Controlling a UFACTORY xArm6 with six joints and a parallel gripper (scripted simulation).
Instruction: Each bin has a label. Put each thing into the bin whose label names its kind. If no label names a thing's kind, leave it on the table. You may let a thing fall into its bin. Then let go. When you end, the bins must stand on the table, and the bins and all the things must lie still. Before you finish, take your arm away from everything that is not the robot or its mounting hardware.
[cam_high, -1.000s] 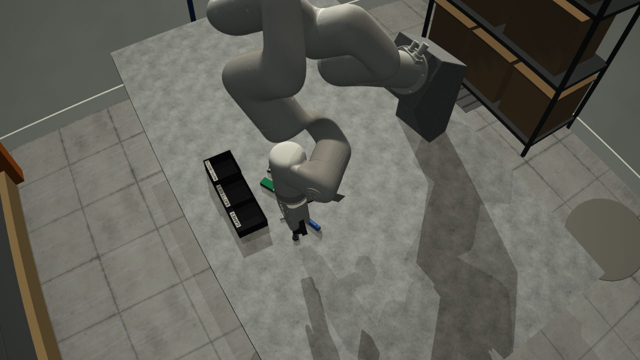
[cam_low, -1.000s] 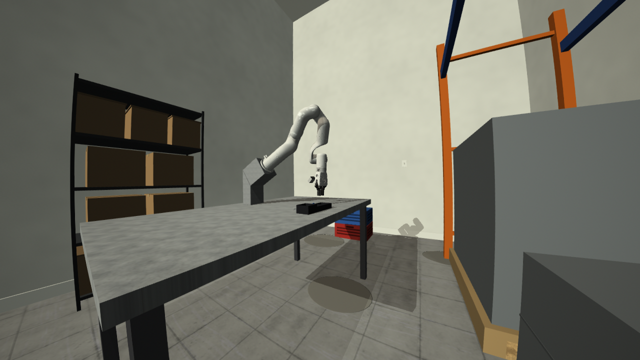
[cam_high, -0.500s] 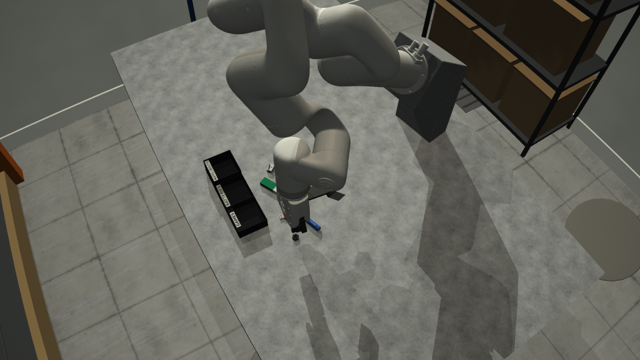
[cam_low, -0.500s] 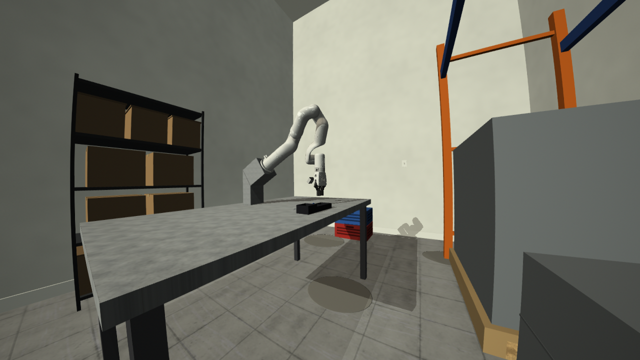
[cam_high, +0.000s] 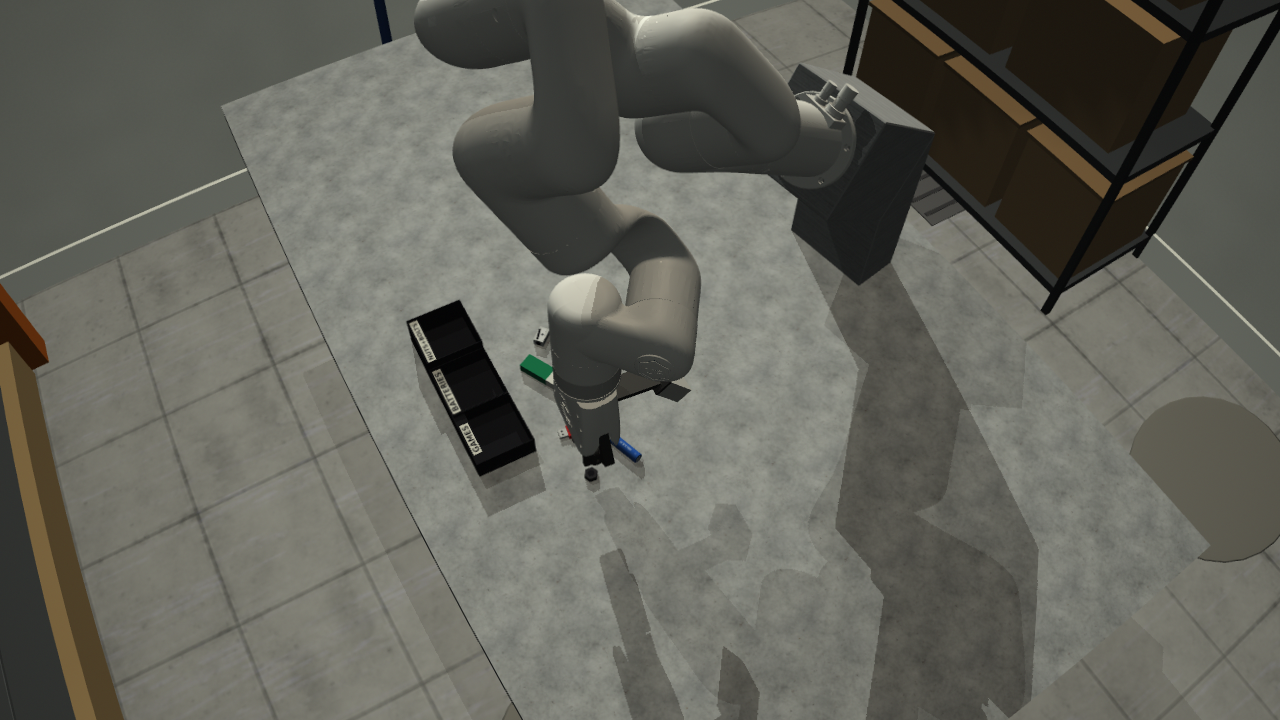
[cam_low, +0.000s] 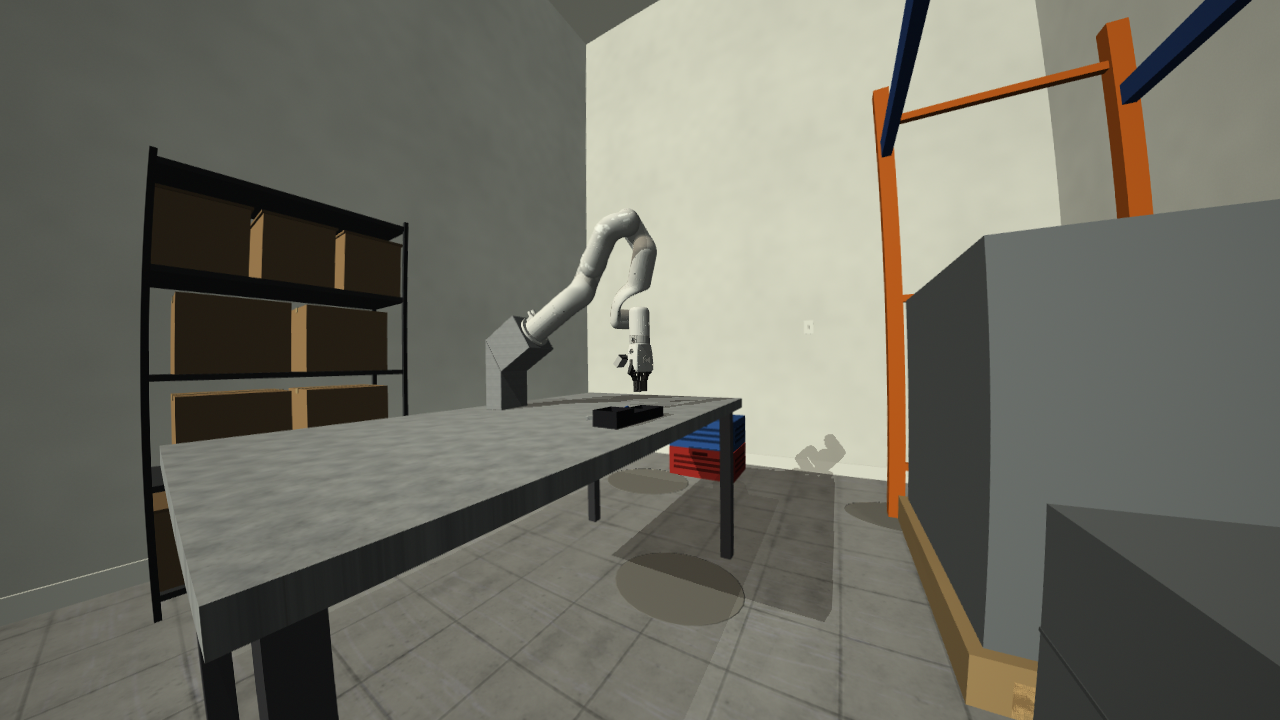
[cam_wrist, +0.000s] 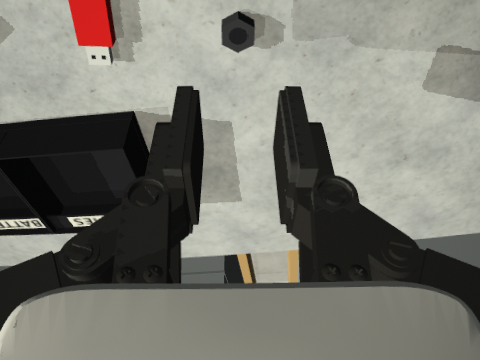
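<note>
The black cube lies 90 mm below my hand. From my hand the other things lie so: blue battery: 60 mm behind, 20 mm to the right, 80 mm below; then red USB stick: 10 mm behind, 70 mm to the right, 90 mm below; then green battery: 50 mm behind, 120 mm to the right, 80 mm below.
</note>
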